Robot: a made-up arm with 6 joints. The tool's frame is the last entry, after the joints.
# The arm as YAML. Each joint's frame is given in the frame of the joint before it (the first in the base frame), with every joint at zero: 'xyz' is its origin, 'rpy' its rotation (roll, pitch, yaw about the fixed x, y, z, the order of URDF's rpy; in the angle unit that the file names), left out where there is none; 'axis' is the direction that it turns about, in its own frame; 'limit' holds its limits. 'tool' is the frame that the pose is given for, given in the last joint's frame.
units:
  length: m
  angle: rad
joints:
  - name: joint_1
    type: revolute
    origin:
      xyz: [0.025, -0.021, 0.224]
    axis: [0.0, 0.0, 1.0]
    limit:
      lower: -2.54
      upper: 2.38
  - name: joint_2
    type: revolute
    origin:
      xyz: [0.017, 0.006, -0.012]
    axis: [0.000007, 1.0, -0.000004]
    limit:
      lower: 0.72
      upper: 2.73
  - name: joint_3
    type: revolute
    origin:
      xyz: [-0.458, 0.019, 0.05]
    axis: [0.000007, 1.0, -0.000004]
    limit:
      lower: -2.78
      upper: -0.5
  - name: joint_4
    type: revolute
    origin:
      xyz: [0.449, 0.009, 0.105]
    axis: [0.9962, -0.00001, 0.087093]
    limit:
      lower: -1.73
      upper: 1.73
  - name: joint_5
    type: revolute
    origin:
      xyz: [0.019, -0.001, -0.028]
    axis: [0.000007, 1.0, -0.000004]
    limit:
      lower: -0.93
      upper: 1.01
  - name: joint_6
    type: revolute
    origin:
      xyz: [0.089, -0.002, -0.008]
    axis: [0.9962, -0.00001, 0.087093]
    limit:
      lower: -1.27
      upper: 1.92
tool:
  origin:
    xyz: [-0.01, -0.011, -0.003]
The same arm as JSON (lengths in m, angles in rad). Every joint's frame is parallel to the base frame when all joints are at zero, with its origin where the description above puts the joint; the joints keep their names.
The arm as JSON. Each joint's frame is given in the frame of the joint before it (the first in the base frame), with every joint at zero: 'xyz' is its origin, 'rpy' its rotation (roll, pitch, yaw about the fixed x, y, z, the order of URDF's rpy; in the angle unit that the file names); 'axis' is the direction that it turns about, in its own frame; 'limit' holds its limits. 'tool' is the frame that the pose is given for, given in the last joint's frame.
{"units": {"length": "m", "angle": "rad"}, "joints": [{"name": "joint_1", "type": "revolute", "origin": {"xyz": [0.025, -0.021, 0.224], "rpy": [0.0, 0.0, 0.0]}, "axis": "+z", "limit": {"lower": -2.54, "upper": 2.38}}, {"name": "joint_2", "type": "revolute", "origin": {"xyz": [0.017, 0.006, -0.012], "rpy": [0.0, 0.0, 0.0]}, "axis": "+y", "limit": {"lower": 0.72, "upper": 2.73}}, {"name": "joint_3", "type": "revolute", "origin": {"xyz": [-0.458, 0.019, 0.05], "rpy": [0.0, 0.0, 0.0]}, "axis": "+y", "limit": {"lower": -2.78, "upper": -0.5}}, {"name": "joint_4", "type": "revolute", "origin": {"xyz": [0.449, 0.009, 0.105], "rpy": [0.0, 0.0, 0.0]}, "axis": [0.9962, 0.0, 0.0871], "limit": {"lower": -1.73, "upper": 1.73}}, {"name": "joint_5", "type": "revolute", "origin": {"xyz": [0.019, -0.001, -0.028], "rpy": [0.0, 0.0, 0.0]}, "axis": "+y", "limit": {"lower": -0.93, "upper": 1.01}}, {"name": "joint_6", "type": "revolute", "origin": {"xyz": [0.089, -0.002, -0.008], "rpy": [0.0, 0.0, 0.0]}, "axis": [0.9962, 0.0, 0.0871], "limit": {"lower": -1.27, "upper": 1.92}}], "tool": {"origin": {"xyz": [-0.01, -0.011, -0.003], "rpy": [0.0, 0.0, 0.0]}}}
